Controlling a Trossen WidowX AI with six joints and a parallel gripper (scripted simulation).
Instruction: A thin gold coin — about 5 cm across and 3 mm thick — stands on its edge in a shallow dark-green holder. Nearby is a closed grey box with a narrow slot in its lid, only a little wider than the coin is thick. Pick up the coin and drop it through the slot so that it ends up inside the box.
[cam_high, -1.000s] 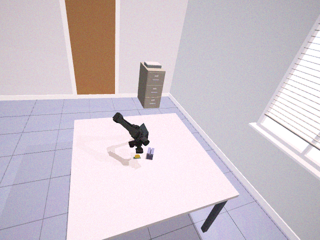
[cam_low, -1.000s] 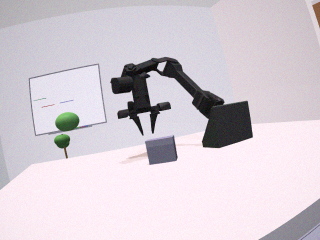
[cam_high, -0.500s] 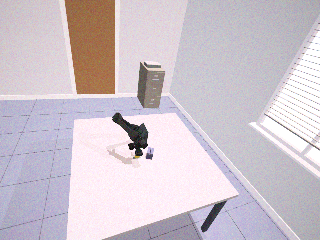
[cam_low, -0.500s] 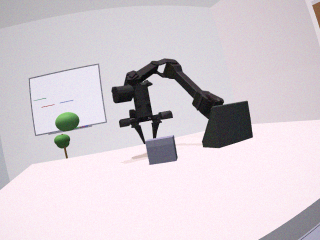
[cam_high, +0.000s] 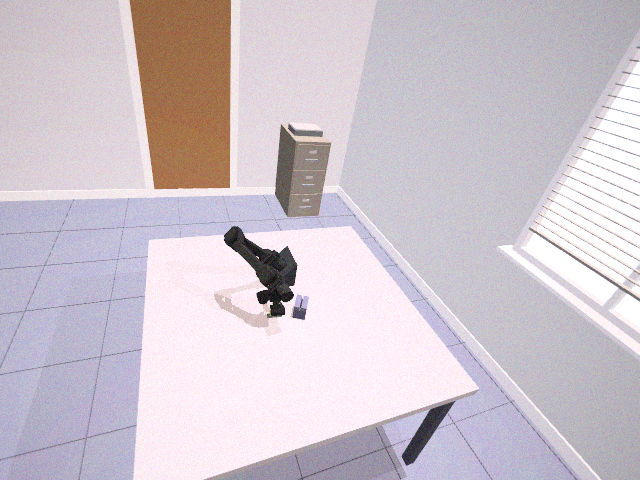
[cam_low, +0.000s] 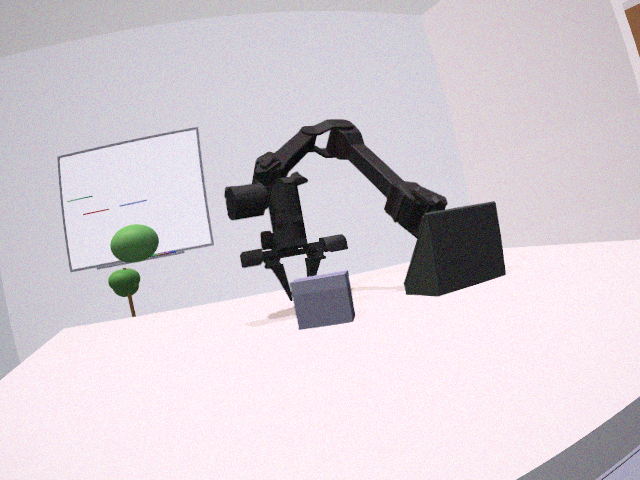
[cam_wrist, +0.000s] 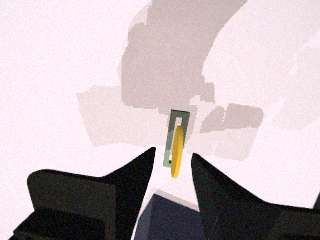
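The coin is 1 cm below my gripper tip.
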